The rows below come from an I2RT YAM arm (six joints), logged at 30 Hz.
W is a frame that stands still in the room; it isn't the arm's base.
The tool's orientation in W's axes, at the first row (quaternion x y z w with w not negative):
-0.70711, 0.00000, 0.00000, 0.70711
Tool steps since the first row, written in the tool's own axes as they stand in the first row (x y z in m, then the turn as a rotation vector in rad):
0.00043, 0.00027, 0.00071, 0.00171, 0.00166, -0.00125
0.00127, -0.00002, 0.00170, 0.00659, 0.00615, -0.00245
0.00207, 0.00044, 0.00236, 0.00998, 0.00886, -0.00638
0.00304, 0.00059, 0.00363, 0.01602, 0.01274, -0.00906
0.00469, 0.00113, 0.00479, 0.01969, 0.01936, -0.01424
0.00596, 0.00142, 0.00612, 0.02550, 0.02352, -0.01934
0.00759, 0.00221, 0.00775, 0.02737, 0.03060, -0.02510
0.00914, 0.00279, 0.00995, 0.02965, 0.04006, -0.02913
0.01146, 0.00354, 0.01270, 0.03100, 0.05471, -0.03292
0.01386, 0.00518, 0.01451, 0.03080, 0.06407, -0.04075
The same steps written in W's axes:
0.00043, 0.00071, -0.00027, 0.00171, -0.00125, -0.00166
0.00127, 0.00170, 0.00002, 0.00659, -0.00245, -0.00615
0.00207, 0.00236, -0.00044, 0.00998, -0.00638, -0.00886
0.00304, 0.00363, -0.00059, 0.01602, -0.00906, -0.01274
0.00469, 0.00479, -0.00113, 0.01969, -0.01424, -0.01936
0.00596, 0.00612, -0.00142, 0.02550, -0.01934, -0.02352
0.00759, 0.00775, -0.00221, 0.02737, -0.02510, -0.03060
0.00914, 0.00995, -0.00279, 0.02965, -0.02913, -0.04006
0.01146, 0.01270, -0.00354, 0.03100, -0.03292, -0.05471
0.01386, 0.01451, -0.00518, 0.03080, -0.04075, -0.06407

